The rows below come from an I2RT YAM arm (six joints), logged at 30 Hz.
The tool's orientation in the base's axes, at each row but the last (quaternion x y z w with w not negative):
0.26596 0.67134 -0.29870 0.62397
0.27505 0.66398 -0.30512 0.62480
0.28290 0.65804 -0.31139 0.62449
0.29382 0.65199 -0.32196 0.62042
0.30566 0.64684 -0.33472 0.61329
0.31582 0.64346 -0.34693 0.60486
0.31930 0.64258 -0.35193 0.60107
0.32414 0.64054 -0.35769 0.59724
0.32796 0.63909 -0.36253 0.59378
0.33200 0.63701 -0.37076 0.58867
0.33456 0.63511 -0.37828 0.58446
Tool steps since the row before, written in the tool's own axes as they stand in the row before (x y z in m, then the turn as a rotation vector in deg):
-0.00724 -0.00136 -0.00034 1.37 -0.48 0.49
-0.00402 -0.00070 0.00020 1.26 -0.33 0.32
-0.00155 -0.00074 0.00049 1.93 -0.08 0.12
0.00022 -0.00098 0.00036 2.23 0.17 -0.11
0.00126 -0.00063 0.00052 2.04 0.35 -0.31
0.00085 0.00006 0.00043 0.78 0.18 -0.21
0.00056 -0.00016 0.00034 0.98 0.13 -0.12
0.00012 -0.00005 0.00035 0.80 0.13 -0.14
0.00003 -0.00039 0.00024 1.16 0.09 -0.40
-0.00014 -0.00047 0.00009 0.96 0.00 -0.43
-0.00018 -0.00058 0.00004 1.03 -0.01 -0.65
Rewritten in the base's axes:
-0.00065 -0.00056 0.00732 -0.13 -0.71 -1.35
-0.00012 -0.00055 0.00405 -0.12 -0.48 -1.25
-0.00015 -0.00083 0.00158 -0.10 -0.18 -1.92
-0.00056 -0.00089 -0.00017 -0.06 0.16 -2.23
-0.00028 -0.00081 -0.00123 -0.02 0.43 -2.05
0.00023 -0.00033 -0.00086 -0.02 0.26 -0.78
0.00001 -0.00038 -0.00056 -0.03 0.16 -0.98
0.00014 -0.00032 -0.00013 -0.03 0.18 -0.80
-0.00021 -0.00041 -0.00001 -0.22 0.37 -1.15
-0.00035 -0.00031 0.00017 -0.30 0.36 -0.94
-0.00047 -0.00032 0.00023 -0.42 0.54 -1.00

